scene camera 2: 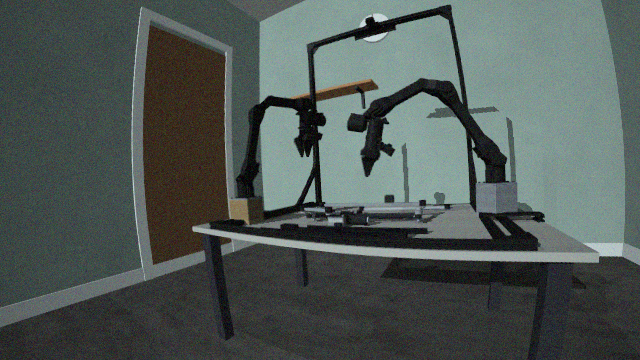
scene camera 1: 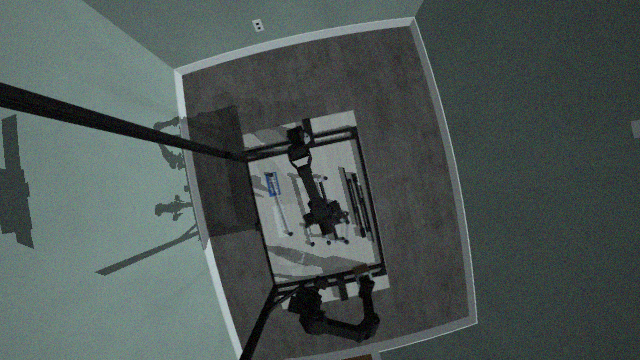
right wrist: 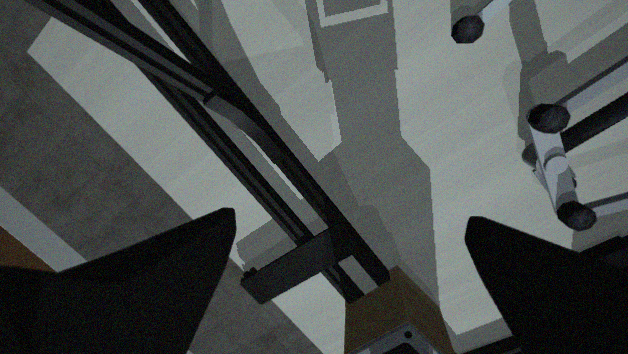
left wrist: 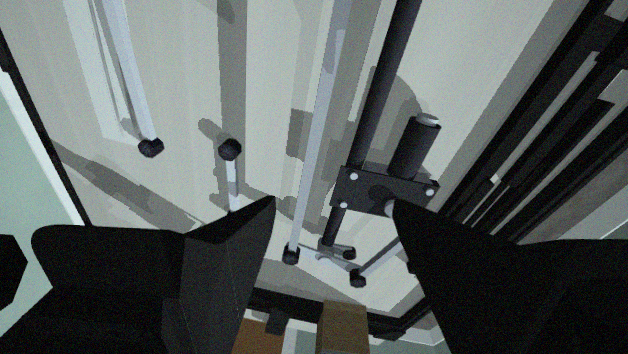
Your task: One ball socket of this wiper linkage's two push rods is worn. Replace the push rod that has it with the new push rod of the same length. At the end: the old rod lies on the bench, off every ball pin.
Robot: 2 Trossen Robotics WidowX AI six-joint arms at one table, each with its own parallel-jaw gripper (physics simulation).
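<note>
The linkage's long push rod [left wrist: 318, 120] runs to a black socket on the lever [right wrist: 552, 160]. The short push rod [left wrist: 381, 256] runs from the lever's other socket up behind a left finger. A loose long rod [scene camera 1: 283, 215] [left wrist: 135, 85] lies at the left in scene camera 1, its upper end at the blue-edged tray [scene camera 1: 268, 185]. A shorter loose rod [left wrist: 231, 175] lies between; its socket also shows in the right wrist view. My left gripper [scene camera 2: 367, 175] [left wrist: 334, 205] is open and empty above the linkage. My right gripper [scene camera 2: 303, 154] [right wrist: 349, 223] is open, empty, high at the bench edge. Socket wear cannot be made out.
The linkage's black tube [left wrist: 384, 80], bracket plate [left wrist: 367, 192] and motor [left wrist: 415, 145] stand beside the push rods. Dark bars lie along the bench's right side in scene camera 1. A black frame surrounds the bench [scene camera 2: 320, 243], with an overhead gantry [scene camera 2: 420, 16].
</note>
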